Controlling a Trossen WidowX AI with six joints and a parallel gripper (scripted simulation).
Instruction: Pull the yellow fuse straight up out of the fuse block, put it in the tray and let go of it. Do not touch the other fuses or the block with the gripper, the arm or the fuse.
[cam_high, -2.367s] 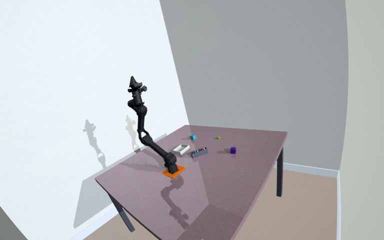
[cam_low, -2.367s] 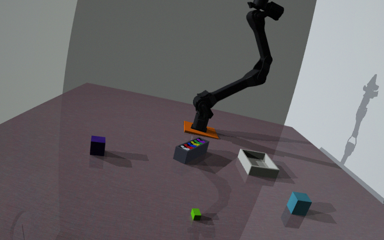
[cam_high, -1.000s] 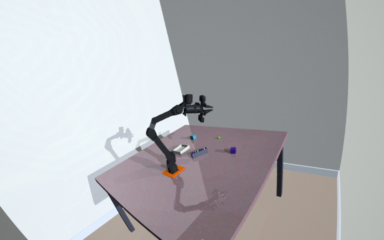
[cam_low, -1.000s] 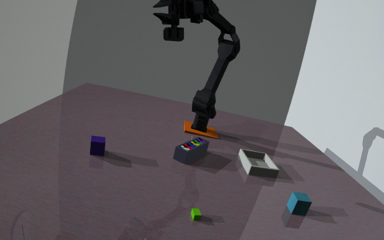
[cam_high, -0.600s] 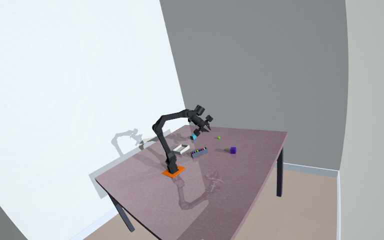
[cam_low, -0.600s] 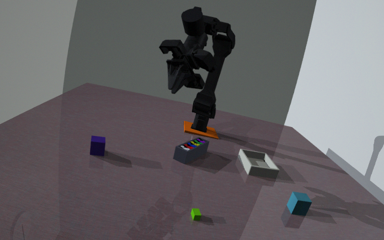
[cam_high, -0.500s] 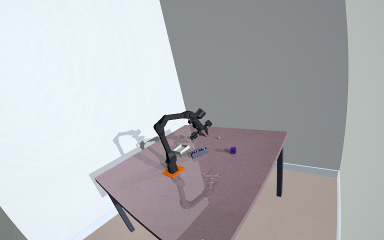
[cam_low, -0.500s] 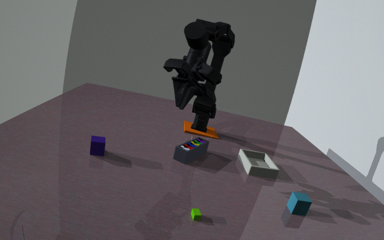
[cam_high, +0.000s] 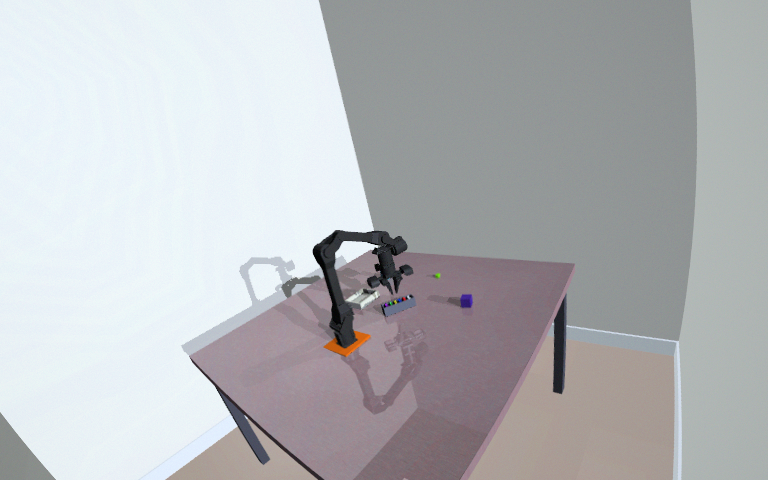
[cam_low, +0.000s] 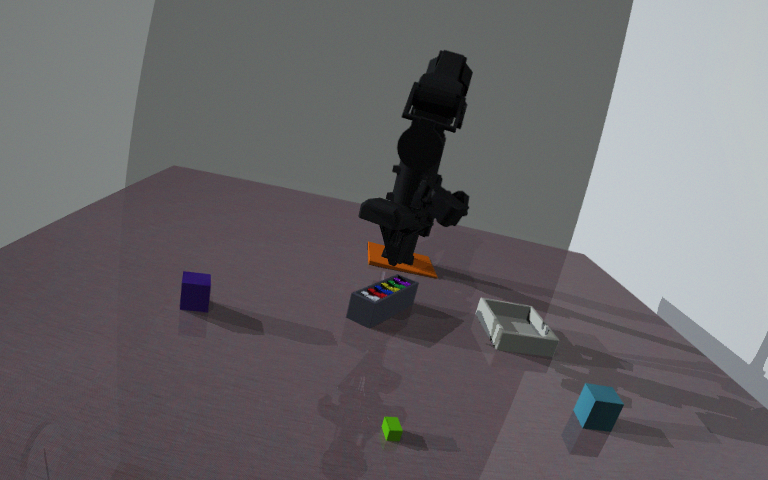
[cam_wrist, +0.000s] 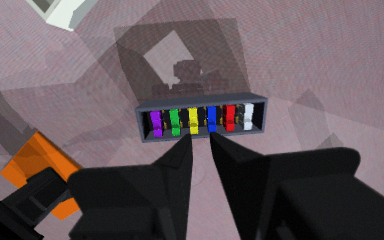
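Right now the yellow fuse is 5 cm below my gripper tip. The rest, counted from my gripper tip: green fuse (5 cm below, 2 cm behind, 1 cm to the left); then red fuse (5 cm below, 3 cm ahead, 1 cm to the right); then blue fuse (5 cm below, 1 cm to the right, 1 cm ahead).
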